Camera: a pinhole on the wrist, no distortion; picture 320 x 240 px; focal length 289.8 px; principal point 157.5 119.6 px. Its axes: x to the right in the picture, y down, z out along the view. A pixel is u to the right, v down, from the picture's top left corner.
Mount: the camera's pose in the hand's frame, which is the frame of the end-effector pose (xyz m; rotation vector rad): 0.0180 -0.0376 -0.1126 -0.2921 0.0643 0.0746
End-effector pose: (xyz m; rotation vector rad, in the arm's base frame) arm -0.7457 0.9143 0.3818 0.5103 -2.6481 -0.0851
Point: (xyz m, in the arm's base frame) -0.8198 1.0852 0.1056
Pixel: 54.7 171.2
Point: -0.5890 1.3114 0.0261
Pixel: outside the picture
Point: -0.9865 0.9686 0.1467
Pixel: 185.5 121.8
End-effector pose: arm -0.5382 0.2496 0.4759 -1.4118 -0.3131 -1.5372
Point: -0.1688 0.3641 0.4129
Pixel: 109.8 225.8
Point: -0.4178 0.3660 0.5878
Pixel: 179.0 59.5
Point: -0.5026 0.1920 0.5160
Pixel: 267.3 211.9
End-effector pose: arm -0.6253 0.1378 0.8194 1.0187 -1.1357 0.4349
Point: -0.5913 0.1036 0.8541
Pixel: 214.7 53.4
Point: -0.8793 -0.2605 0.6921
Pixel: 48.0 21.0
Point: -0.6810 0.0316 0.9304
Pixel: 232.9 115.5
